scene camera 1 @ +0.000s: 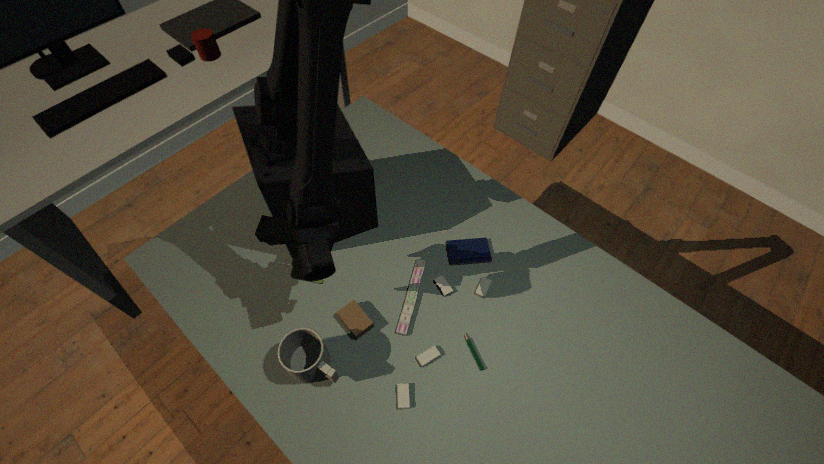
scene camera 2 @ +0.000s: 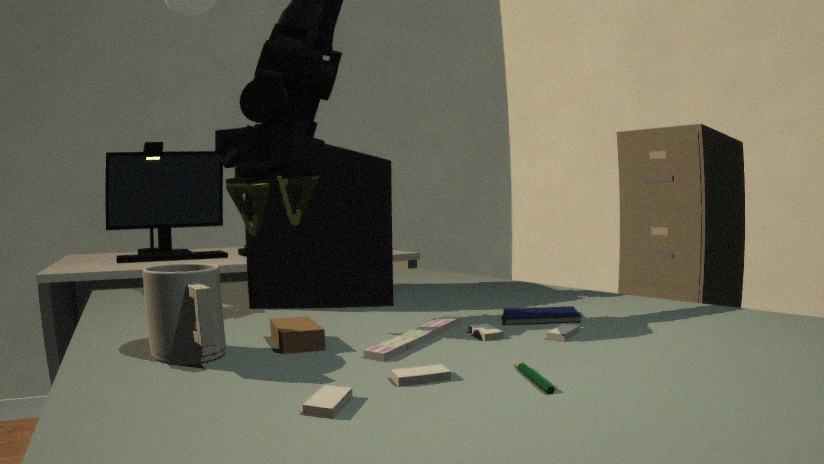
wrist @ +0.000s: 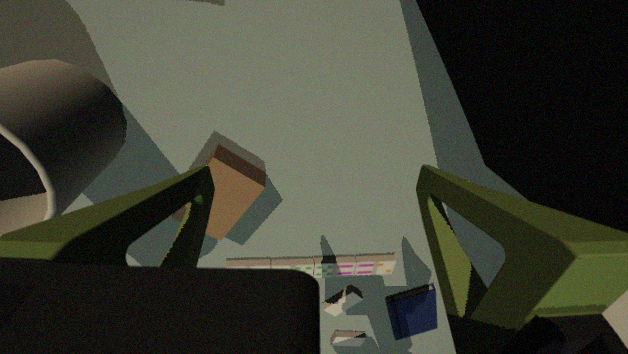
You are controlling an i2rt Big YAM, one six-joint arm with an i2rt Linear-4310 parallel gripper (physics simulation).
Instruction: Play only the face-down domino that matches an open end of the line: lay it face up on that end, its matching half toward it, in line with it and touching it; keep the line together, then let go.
brown block: scene camera 1 354, 318; scene camera 2; wrist
same spot on brown block: point(scene camera 2: 294, 334) = point(wrist: 181, 221)
